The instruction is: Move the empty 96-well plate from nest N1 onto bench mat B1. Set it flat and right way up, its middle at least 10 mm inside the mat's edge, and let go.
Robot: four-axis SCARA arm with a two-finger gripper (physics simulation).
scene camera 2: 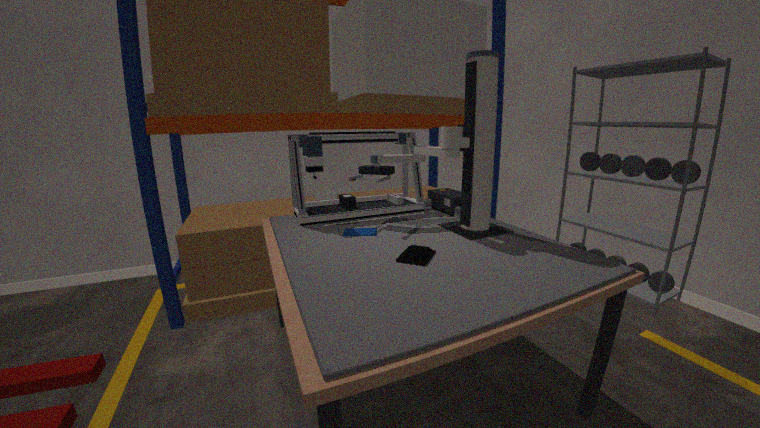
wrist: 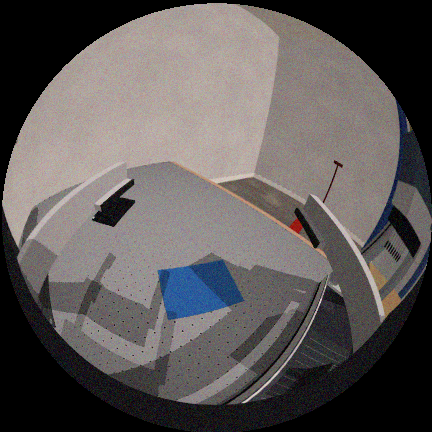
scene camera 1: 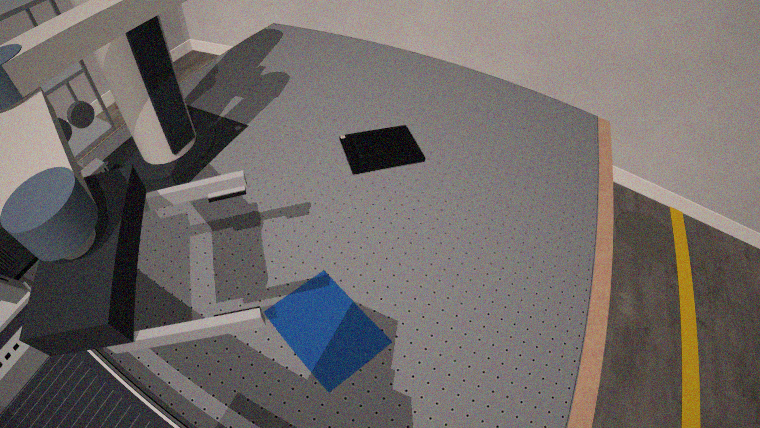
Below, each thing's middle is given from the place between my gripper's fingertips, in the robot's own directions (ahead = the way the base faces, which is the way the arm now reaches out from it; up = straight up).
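My hand is 4 cm to the right of the blue bench mat B1 (scene camera 1: 332, 336), 4 cm short of it and 26 cm above it. Going by their middles, the blue bench mat B1 is the nearest to my hand of the things named here. Counting from my hand again, I find the black 96-well plate (scene camera 1: 381, 144) far to the left, slightly behind and far below. The black nest N1 (scene camera 1: 403, 160) is 45 cm to the left of my hand, 6 cm behind it and 26 cm below it.
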